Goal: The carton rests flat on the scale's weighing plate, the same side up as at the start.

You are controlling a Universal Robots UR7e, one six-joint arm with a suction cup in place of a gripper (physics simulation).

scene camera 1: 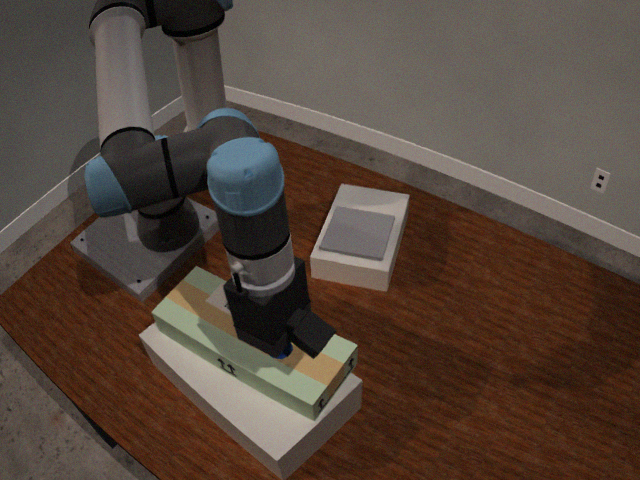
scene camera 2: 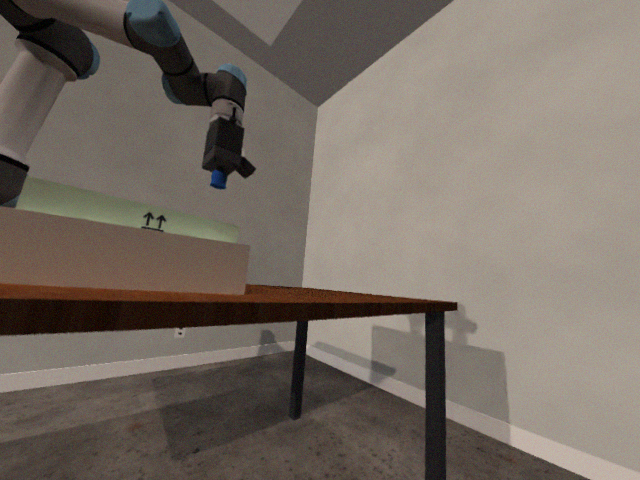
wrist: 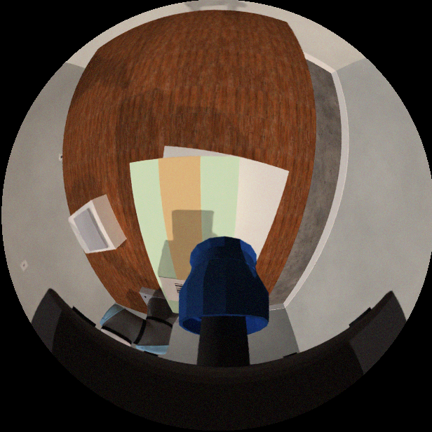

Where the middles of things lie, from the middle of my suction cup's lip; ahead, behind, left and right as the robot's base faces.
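Labels:
White block point(scene camera 2: 50, 250): my suction cup 200 mm above it, 110 mm past, 20 mm to the right of it. Scale point(scene camera 1: 358, 245): 210 mm below my suction cup, 450 mm to the left of it, 110 mm behind.

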